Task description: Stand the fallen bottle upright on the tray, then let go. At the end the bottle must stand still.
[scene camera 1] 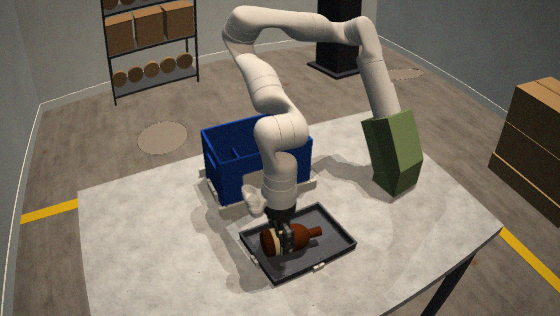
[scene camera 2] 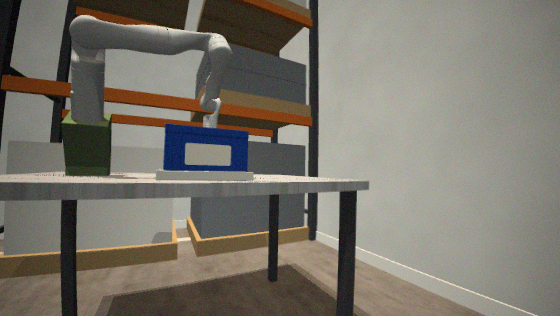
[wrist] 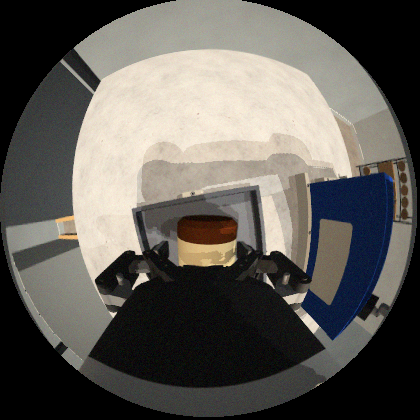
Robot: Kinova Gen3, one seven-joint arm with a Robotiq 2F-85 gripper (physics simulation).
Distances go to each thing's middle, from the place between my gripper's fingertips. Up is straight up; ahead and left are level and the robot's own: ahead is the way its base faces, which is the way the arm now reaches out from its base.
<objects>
Now: hand 4 cm past the brown bottle (scene camera 1: 302,235) and 1 cm above it. The rest, counted from my hand: blue divided crate (scene camera 1: 232,159) (11 cm behind, 28 cm to the right, 4 cm above).
</objects>
